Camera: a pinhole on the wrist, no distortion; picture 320 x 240 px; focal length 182.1 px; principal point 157.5 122.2 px. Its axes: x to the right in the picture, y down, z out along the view. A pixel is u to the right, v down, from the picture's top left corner.
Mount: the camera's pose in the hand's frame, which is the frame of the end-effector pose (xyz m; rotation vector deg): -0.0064 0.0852 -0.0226 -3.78 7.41 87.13
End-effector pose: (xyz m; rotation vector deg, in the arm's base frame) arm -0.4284 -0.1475 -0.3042 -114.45 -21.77 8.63
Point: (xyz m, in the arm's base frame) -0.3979 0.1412 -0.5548
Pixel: 151.4 74.1
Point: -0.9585 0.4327 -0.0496
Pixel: outside the picture
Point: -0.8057 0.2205 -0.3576
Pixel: 15.0 224.6
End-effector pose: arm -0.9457 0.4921 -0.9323 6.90 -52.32 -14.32
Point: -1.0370 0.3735 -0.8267
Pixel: outside the picture
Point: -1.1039 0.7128 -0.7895
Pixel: 230.3 159.1
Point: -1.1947 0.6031 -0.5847
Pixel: 158.9 89.5
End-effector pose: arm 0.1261 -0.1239 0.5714 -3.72 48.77 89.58
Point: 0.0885 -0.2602 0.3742
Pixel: behind the camera
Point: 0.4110 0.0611 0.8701
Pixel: 55.9 146.2
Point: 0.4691 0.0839 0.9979
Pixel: 76.3 161.2
